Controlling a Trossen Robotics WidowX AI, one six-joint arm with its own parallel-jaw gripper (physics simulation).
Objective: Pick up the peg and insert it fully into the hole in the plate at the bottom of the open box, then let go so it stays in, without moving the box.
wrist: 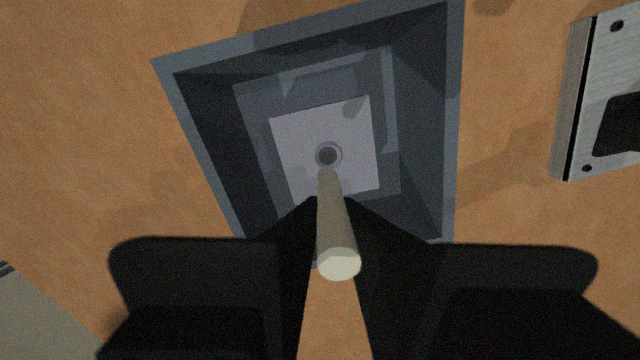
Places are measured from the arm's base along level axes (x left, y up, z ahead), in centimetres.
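Pixels of known places: gripper, fingertip midpoint: [329,204]; arm's base at its link origin: [629,122].
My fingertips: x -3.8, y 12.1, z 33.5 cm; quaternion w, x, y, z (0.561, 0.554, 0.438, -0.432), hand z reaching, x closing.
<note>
Ahead of a thing's pixels: the offset from my fingertips to its top centre. "spot": to the spot under its first point. Level surfaces: height alone.
A pale grey-green round peg @[dx -0.5, dy +4.9, dz -0.1 cm] [334,215] is held between the two black fingers, its near end facing the camera and its far end pointing toward the box. My gripper [329,204] is shut on the peg. The open blue-grey box @[spot: dx +0.0, dy -4.5, dz -9.7 cm] [454,150] shows at the upper middle, its near side partly hidden by the fingers. A light square plate @[dx -0.4, dy -8.2, dz -0.5 cm] [300,135] lies at its bottom, with a round dark hole [327,155] near its middle. In the view the peg's far tip appears just below the hole; its height above the plate cannot be told.
A brushed metal block [595,65] with dark holes and a black opening lies right of the box. A grey surface [40,320] shows at the lower left corner. The table @[dy -14.3 cm] [90,150] is orange-brown, with shadows across it.
</note>
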